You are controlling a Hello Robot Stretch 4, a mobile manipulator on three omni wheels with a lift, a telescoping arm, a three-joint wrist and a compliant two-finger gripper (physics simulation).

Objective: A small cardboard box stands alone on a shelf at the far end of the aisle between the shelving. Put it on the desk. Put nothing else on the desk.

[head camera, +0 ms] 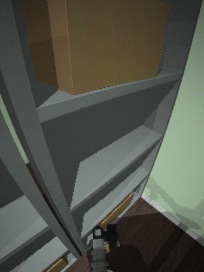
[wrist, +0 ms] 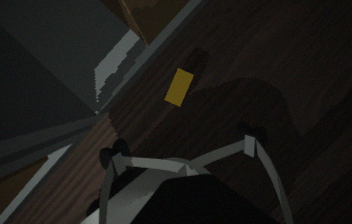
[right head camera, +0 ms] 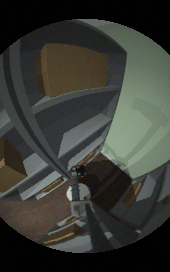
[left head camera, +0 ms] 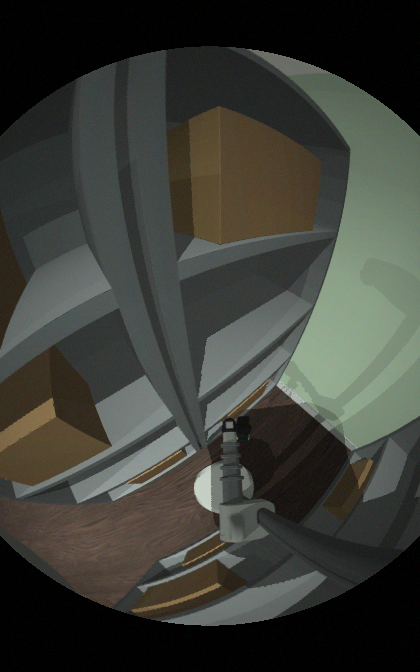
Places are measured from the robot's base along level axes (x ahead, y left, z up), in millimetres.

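Pixels of known places: gripper, between the fingertips: (wrist: 182, 142).
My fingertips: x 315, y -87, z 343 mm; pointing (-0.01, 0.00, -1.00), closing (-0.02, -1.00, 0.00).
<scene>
For each thing: its top centre in the pictures, then the offset to it from my fingertips.
- small yellow block, centre of its top: (wrist: 179, 87) (head camera: 108, 245) 72 mm ahead, 12 mm right, 311 mm down
- large cardboard box, centre of its top: (right head camera: 71, 52) 366 mm ahead, 51 mm left, 1347 mm up
A small yellow block (wrist: 179, 87) (head camera: 106, 247) lies on the dark wooden floor near the foot of the shelving. In the wrist view it is above and between the fingertips, apart from them. My gripper (wrist: 182, 142) is open and empty, with its fingers spread over the floor. In the head views the wrist hides most of the fingers. I cannot tell a small cardboard box standing alone on a shelf in these views. The desk does not show.
Grey shelving (head camera: 112, 98) (left head camera: 260, 247) holds a large cardboard box (head camera: 115, 45) (left head camera: 270, 185) (right head camera: 77, 70). Its lower shelves are close to the wrist. A green wall (left head camera: 380, 210) stands at the right. More shelving with boxes stands on the opposite side. My round white base (left head camera: 202, 487) is below the arm.
</scene>
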